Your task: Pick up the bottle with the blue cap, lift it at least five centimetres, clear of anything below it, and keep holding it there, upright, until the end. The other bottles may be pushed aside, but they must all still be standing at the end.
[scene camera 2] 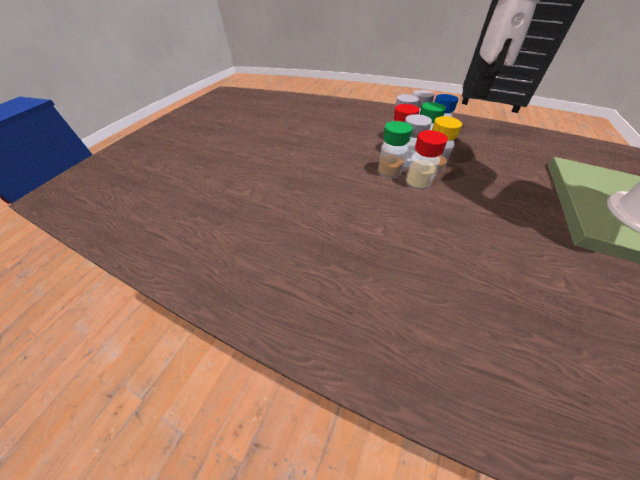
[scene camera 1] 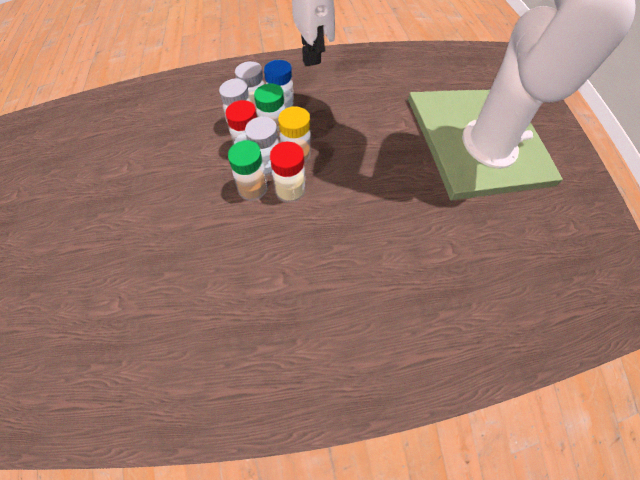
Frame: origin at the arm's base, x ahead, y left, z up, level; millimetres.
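Seen in the pictures: gripper, fingertip midpoint: (scene camera 2: 478, 96) (scene camera 1: 311, 62); arm's base, link origin: (scene camera 1: 490, 144).
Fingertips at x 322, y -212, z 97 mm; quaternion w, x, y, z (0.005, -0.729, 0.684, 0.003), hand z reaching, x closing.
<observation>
Pixels of each thing's top centre, then the offset from my fingertips to it.
- bottle with the blue cap, top centre: (scene camera 1: 277, 67) (scene camera 2: 447, 97) 62 mm ahead, 27 mm right, 17 mm down
- grey-capped bottle, top centre: (scene camera 1: 248, 69) (scene camera 2: 423, 93) 119 mm ahead, 42 mm right, 17 mm down
- yellow-capped bottle, top centre: (scene camera 1: 293, 117) (scene camera 2: 448, 121) 67 mm ahead, 120 mm left, 17 mm down
- front red-capped bottle, top centre: (scene camera 1: 286, 154) (scene camera 2: 432, 136) 99 mm ahead, 197 mm left, 17 mm down
- front green-capped bottle, top centre: (scene camera 1: 244, 152) (scene camera 2: 398, 126) 165 mm ahead, 172 mm left, 17 mm down
The bottle with the blue cap (scene camera 1: 278, 73) (scene camera 2: 446, 102) stands upright at the back right of a tight group of bottles. A grey-capped bottle (scene camera 1: 249, 73) stands to its left and a green-capped bottle (scene camera 1: 269, 98) (scene camera 2: 432, 111) in front of it; a yellow-capped bottle (scene camera 1: 294, 122) (scene camera 2: 447, 127) stands further forward. The other bottles, with red, green and grey caps, all stand upright. The lower part of the blue-capped bottle is partly hidden in scene camera 2. My gripper (scene camera 1: 312, 55) is shut and empty, above and to the right of the blue cap, apart from it.
A front red-capped bottle (scene camera 1: 287, 159) (scene camera 2: 431, 143) and a front green-capped bottle (scene camera 1: 245, 157) (scene camera 2: 397, 133) stand nearest the cameras. The arm's base stands on a green slab (scene camera 1: 504, 185) (scene camera 2: 566, 206) at the right. A black slatted object (scene camera 2: 550, 46) rises behind the table.
</observation>
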